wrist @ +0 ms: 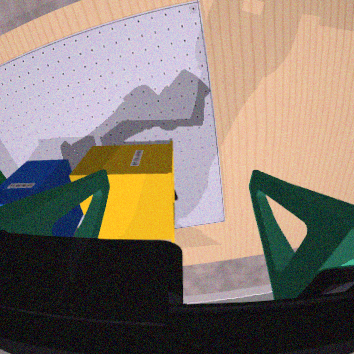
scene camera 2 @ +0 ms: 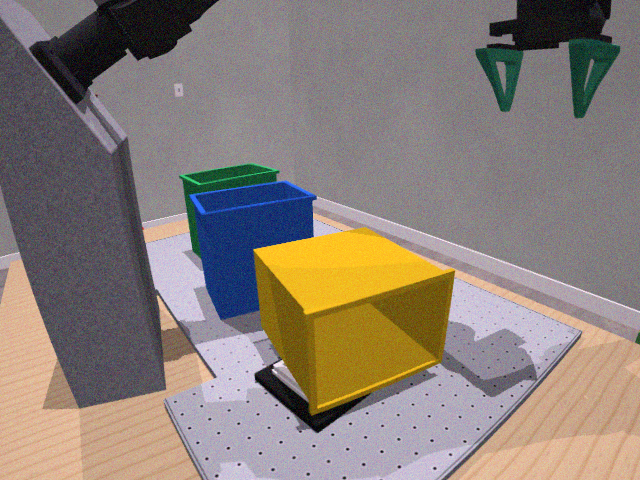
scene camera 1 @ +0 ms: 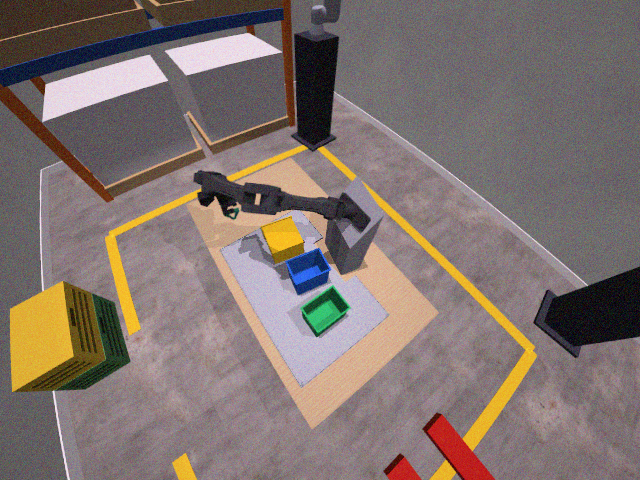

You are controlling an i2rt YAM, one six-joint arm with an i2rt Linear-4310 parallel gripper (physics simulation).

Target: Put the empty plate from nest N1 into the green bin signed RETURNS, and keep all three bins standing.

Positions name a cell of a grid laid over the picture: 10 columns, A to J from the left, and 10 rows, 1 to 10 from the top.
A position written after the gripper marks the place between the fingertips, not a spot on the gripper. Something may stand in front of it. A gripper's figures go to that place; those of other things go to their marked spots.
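Yellow bin (scene camera 2: F7), 0.57 m from the lens. Blue bin (scene camera 2: D5), 0.57 m from the lens. Gripper (scene camera 2: I3), 0.47 m from the lens.
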